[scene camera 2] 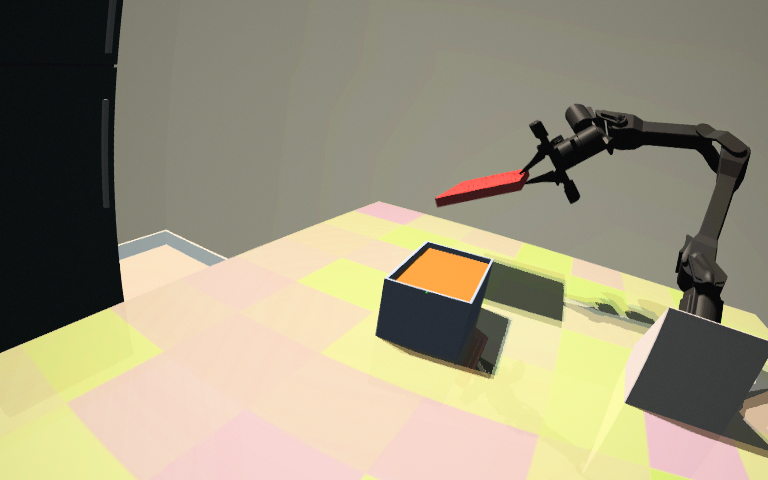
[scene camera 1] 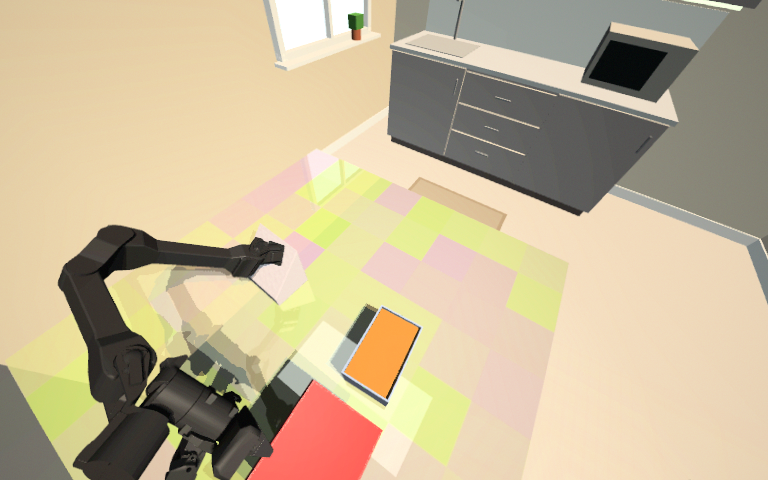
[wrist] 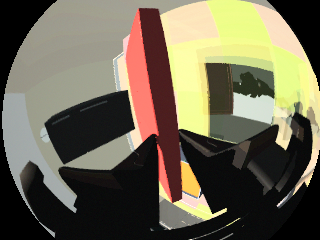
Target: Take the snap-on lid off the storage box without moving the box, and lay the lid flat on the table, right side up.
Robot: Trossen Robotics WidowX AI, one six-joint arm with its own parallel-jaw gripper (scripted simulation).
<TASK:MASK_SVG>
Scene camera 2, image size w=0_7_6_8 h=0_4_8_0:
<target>my gripper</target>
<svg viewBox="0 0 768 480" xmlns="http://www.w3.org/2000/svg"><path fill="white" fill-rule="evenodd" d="M531 122L529 127L535 137L540 139L542 143L536 146L538 153L535 154L535 157L519 174L527 172L531 167L541 162L546 155L549 155L556 170L551 170L546 174L534 177L526 181L525 184L555 182L558 186L560 182L564 183L566 197L570 204L575 203L579 200L580 193L576 189L574 181L569 180L566 171L588 159L584 147L576 135L565 140L562 135L559 135L549 142L547 138L549 134L541 121Z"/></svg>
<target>red lid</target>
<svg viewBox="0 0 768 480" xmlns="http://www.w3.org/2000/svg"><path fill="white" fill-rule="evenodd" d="M529 171L520 175L519 173L522 171L520 169L464 181L435 198L437 207L444 207L522 190L525 182L528 180Z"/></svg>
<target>storage box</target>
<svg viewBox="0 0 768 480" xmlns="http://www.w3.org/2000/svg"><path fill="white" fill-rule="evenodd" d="M426 241L384 278L375 336L453 361L457 359L482 308L494 259Z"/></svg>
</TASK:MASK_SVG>
